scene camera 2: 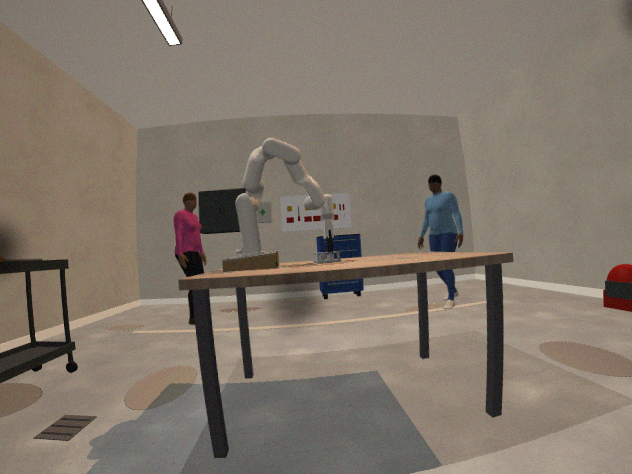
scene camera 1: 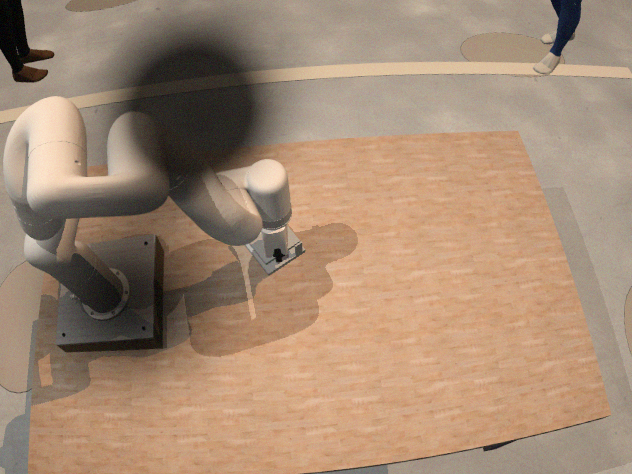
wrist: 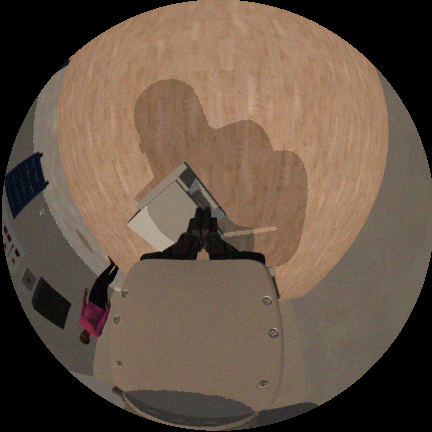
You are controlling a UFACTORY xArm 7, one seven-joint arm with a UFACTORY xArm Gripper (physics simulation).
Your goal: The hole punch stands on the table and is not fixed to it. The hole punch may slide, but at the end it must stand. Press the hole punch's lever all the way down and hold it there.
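Where they show: gripper, fingertip midpoint: (scene camera 2: 330, 252) (scene camera 1: 280, 253) (wrist: 204, 216); arm's base, link origin: (scene camera 2: 253, 254) (scene camera 1: 106, 294).
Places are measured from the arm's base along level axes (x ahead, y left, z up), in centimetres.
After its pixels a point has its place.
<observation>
The hole punch (scene camera 1: 296, 239) {y 13.6, x 43.4, z -1.3 cm} (scene camera 2: 320, 257) {y 16.7, x 34.1, z -4.1 cm} (wrist: 172, 207) {y 14.1, x 40.9, z -1.3 cm} stands upright on the table, a low grey device with a light, broad lever plate on top. In the wrist view it lies turned at an angle, left of and beyond the fingertips. My gripper (scene camera 1: 278, 257) {y 10.2, x 39.7, z -1.3 cm} (scene camera 2: 329, 250) {y 10.2, x 39.7, z -1.3 cm} (wrist: 204, 216) {y 10.2, x 39.7, z -1.3 cm} is shut, with nothing between the black fingers. It points down, and its fingertips are at the lever's edge, over the punch. The fingers and wrist hide part of the punch, so the contact and the exact lever angle cannot be told.
The wooden table (scene camera 1: 433, 306) {y -1.9, x 74.0, z -6.9 cm} (scene camera 2: 433, 260) {y -33.4, x 77.4, z -6.9 cm} (wrist: 320, 100) {y -6.4, x 57.6, z -6.9 cm} carries the arm's dark base plate (scene camera 1: 137, 255) {y 9.5, x 6.8, z 0.9 cm} on the left in scene camera 1. A blue tool cabinet (scene camera 2: 342, 285) and two people (scene camera 2: 187, 229) (scene camera 2: 441, 214) stand on the floor behind the table.
</observation>
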